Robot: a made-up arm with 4 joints.
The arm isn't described. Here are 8 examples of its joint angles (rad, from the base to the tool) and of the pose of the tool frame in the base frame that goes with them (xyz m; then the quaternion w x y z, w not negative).
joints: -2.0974 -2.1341 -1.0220 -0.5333
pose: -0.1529 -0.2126 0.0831 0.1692 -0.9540 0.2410 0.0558
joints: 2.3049 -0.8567 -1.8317 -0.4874
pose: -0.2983 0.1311 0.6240 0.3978 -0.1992 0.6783 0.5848
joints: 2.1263 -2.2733 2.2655 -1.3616
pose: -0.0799 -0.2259 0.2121 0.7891 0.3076 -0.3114 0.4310
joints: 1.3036 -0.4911 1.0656 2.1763
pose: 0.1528 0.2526 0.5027 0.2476 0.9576 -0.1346 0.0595
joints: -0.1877 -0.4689 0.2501 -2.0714
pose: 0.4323 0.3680 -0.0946 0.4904 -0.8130 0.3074 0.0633
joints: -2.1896 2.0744 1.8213 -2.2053
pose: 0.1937 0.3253 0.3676 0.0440 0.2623 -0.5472 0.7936
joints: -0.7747 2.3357 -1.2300 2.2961
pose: -0.3422 0.4598 0.2985 0.5503 -0.6664 -0.4153 -0.2839
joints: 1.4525 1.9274 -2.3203 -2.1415
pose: -0.0448 0.6078 -0.2100 0.2181 0.3209 -0.9140 -0.1186
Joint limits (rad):
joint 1: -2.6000..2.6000
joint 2: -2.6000..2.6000
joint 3: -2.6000..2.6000
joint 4: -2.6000..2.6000
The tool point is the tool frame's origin. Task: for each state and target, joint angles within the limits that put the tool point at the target. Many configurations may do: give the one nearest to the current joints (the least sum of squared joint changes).
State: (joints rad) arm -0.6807 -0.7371 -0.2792 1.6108
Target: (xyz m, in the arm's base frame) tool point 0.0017 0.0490 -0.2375
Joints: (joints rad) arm -1.2916 -1.0159 0.0585 1.6719
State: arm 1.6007 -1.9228 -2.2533 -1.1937
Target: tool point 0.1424 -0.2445 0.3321
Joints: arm 1.2944 -1.9254 -2.0190 -0.6422
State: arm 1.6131 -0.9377 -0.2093 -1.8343
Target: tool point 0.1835 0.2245 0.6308
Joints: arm 1.5065 -0.8346 0.2857 -1.9965
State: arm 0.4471 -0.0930 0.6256 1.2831
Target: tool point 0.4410 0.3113 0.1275
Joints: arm 0.0087 -0.2938 0.6921 1.0130
